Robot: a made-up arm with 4 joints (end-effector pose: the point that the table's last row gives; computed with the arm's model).
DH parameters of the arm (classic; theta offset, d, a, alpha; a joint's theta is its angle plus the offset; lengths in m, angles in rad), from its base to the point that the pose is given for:
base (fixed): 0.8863 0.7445 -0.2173 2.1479
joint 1: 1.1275 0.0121 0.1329 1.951
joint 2: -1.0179 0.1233 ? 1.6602
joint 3: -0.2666 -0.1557 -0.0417 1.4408
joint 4: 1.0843 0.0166 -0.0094 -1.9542
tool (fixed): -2.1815 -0.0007 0 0
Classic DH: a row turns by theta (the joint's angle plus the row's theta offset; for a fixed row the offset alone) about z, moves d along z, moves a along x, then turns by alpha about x.
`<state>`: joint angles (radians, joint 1 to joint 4).
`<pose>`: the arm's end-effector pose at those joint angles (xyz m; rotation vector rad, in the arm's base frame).
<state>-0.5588 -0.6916 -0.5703 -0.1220</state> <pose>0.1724 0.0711 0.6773 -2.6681 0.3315 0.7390</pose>
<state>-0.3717 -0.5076 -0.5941 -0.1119</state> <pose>0.1929 0.0262 0.6947 -2.4810 0.5121 0.7743</pose>
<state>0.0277 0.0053 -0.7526 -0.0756</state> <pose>0.1851 -0.0536 0.6927 -1.8751 0.7180 1.0106</pose>
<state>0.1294 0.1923 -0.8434 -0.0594</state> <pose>0.1673 -0.0619 0.6822 -1.6366 0.7184 1.1147</pose>
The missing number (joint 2, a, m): -0.1499
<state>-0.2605 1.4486 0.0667 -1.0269</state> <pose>-0.1830 -0.0886 0.5848 -0.0047 -0.9739 -2.2196</pose>
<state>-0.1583 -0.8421 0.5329 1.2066</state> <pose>0.2011 -0.0371 0.8600 -1.7073 0.3026 -1.9294</pose>
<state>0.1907 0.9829 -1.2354 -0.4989</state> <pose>0.0213 -0.0191 0.6196 -0.6664 0.4212 1.9684</pose>
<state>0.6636 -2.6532 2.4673 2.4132</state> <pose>-0.2001 -0.1104 0.9947 -0.9722 -0.6770 0.7992</pose>
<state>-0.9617 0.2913 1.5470 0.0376</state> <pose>0.0234 -0.0936 0.5263 1.3817 -0.4739 0.5624</pose>
